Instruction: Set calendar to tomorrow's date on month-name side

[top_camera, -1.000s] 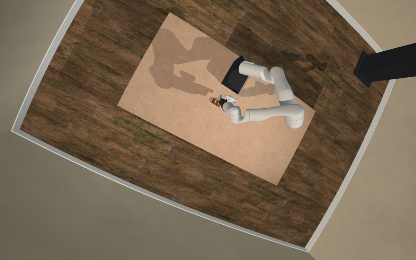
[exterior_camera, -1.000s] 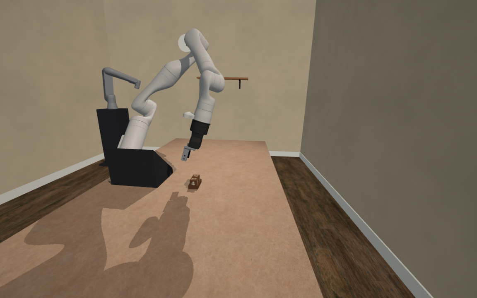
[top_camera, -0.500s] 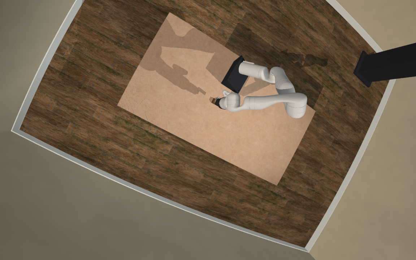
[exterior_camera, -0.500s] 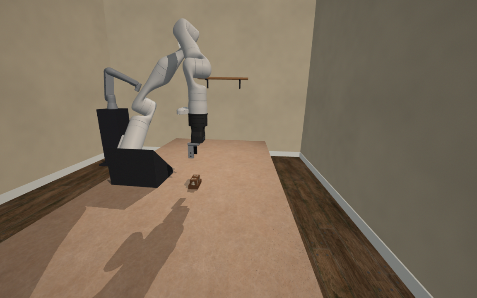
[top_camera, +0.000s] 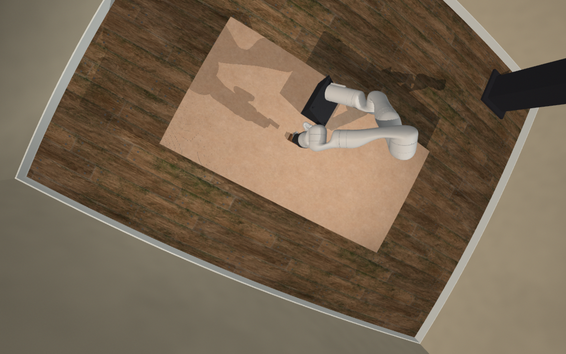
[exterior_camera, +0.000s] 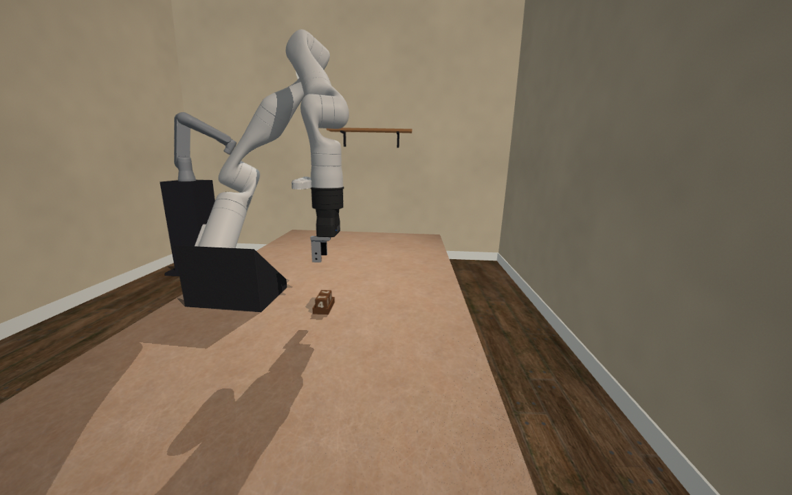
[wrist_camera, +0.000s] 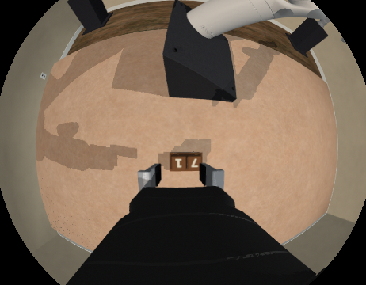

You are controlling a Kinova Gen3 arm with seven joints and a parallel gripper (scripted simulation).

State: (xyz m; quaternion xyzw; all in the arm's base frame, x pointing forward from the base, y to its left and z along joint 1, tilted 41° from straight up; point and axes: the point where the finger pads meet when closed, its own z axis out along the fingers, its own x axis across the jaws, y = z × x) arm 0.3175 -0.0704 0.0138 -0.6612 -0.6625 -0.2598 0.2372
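Now: hand 140 mm above the brown cube. The rest, counted from my hand: dark wooden tray 20 mm to the left, 160 mm below.
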